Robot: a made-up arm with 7 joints.
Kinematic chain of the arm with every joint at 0, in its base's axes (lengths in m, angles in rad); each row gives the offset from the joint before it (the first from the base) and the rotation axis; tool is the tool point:
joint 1: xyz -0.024 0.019 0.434 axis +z
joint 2: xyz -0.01 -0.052 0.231 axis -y
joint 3: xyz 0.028 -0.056 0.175 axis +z
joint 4: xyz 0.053 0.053 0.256 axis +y
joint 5: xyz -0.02 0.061 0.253 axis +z
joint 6: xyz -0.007 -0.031 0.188 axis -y
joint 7: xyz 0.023 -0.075 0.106 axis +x
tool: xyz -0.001 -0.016 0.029
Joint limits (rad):
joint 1: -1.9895..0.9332
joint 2: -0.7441..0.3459
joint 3: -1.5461..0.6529
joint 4: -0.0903..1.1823
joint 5: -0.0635..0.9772
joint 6: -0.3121..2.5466
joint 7: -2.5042..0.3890
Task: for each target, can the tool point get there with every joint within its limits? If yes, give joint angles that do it. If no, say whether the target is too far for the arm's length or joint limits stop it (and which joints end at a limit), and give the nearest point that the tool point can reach.
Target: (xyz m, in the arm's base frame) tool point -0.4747 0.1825 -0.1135
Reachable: no: joint limits stop it (at a limit: joint 1, joint 2, joint 4, joint 5, joint 6, joint 7) | nearest point -0.7471 -0.4725 0.6938 | short by 1.075 m
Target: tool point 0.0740 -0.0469 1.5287
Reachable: yes | joints -0.0284 0.1307 0.1278 0.7022 0.0398 1.9847 -1.0550
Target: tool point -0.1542 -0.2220 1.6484
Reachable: yes | joints -1.4802 0.0090 -0.2093 0.2241 0.7560 0.3325 0.0897
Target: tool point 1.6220 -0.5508 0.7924
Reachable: no: too far | nearest point 0.8717 -0.2911 0.8719 | short by 0.798 m
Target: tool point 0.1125 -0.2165 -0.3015
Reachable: no: joint limits stop it (at a limit: joint 2, joint 4, joint 5, joint 6, joint 7) | nearest point 0.3884 -0.6926 0.6215 | short by 1.075 m
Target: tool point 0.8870 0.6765 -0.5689
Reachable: no: too far | nearest point 0.6569 0.5105 0.6199 | short by 1.222 m
